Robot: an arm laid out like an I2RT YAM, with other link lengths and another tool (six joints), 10 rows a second.
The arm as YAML. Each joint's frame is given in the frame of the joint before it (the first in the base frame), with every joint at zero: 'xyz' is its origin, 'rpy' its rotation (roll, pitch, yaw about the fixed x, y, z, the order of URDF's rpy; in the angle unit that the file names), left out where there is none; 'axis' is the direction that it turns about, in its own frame. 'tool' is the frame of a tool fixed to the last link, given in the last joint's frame.
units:
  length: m
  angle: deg
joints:
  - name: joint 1
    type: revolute
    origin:
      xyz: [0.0, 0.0, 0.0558]
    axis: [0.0, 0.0, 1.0]
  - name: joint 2
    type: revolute
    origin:
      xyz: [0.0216, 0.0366, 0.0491]
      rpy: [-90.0, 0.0, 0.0]
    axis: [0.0, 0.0, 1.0]
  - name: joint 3
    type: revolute
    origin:
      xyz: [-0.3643, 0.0, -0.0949]
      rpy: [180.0, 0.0, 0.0]
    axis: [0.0, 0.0, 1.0]
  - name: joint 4
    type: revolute
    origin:
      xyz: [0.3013, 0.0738, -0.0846]
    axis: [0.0, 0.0, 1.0]
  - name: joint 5
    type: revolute
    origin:
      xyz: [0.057, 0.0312, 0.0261]
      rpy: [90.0, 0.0, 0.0]
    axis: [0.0, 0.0, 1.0]
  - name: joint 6
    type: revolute
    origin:
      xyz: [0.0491, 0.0, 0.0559]
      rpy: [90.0, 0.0, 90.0]
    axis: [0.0, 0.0, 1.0]
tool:
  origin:
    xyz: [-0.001, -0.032, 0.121]
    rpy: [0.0, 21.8, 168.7]
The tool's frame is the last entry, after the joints.
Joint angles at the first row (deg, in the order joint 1, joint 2, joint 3, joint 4, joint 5, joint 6):
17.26, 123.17, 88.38, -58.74, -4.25, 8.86
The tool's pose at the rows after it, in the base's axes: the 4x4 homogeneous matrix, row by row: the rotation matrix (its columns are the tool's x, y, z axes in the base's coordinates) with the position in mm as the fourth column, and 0 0 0 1 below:
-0.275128 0.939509 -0.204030 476.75; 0.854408 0.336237 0.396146 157.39; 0.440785 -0.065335 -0.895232 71.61; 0 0 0 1
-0.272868 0.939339 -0.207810 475.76; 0.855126 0.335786 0.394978 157.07; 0.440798 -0.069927 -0.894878 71.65; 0 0 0 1
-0.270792 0.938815 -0.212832 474.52; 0.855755 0.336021 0.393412 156.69; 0.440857 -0.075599 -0.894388 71.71; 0 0 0 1
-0.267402 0.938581 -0.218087 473.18; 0.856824 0.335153 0.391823 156.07; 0.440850 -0.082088 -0.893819 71.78; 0 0 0 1
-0.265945 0.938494 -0.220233 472.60; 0.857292 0.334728 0.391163 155.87; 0.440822 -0.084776 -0.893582 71.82; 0 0 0 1
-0.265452 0.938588 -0.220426 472.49; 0.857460 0.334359 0.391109 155.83; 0.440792 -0.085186 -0.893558 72.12; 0 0 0 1
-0.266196 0.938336 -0.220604 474.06; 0.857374 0.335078 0.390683 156.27; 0.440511 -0.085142 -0.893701 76.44; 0 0 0 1
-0.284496 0.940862 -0.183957 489.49; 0.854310 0.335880 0.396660 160.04; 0.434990 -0.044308 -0.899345 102.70; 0 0 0 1
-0.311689 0.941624 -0.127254 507.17; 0.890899 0.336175 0.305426 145.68; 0.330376 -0.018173 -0.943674 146.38; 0 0 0 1
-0.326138 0.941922 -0.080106 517.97; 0.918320 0.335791 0.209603 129.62; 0.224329 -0.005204 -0.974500 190.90; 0 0 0 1
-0.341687 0.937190 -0.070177 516.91; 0.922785 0.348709 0.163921 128.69; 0.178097 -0.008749 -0.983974 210.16; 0 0 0 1
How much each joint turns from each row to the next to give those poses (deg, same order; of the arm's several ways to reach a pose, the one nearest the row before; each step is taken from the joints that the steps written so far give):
0.00, 0.00, 0.00, -0.39, 0.00, 0.00
0.00, 0.00, 0.00, -0.27, 0.00, 0.03
0.00, 0.00, 0.00, -0.32, 0.00, -0.03
-0.03, 0.01, 0.00, -0.38, 0.00, 0.03
0.00, -0.01, 0.00, -0.15, 0.00, 0.02
0.00, -0.02, 0.02, -0.06, 0.00, 0.02
0.00, 0.00, 0.85, -0.86, 0.02, -0.05
0.00, -0.30, 4.66, -2.60, 0.33, 0.00
0.03, -0.51, 7.36, -6.10, 6.45, 0.03
0.00, -0.17, 7.52, -6.68, 6.29, 0.00
0.78, -0.15, 3.02, -3.26, 2.71, -0.03

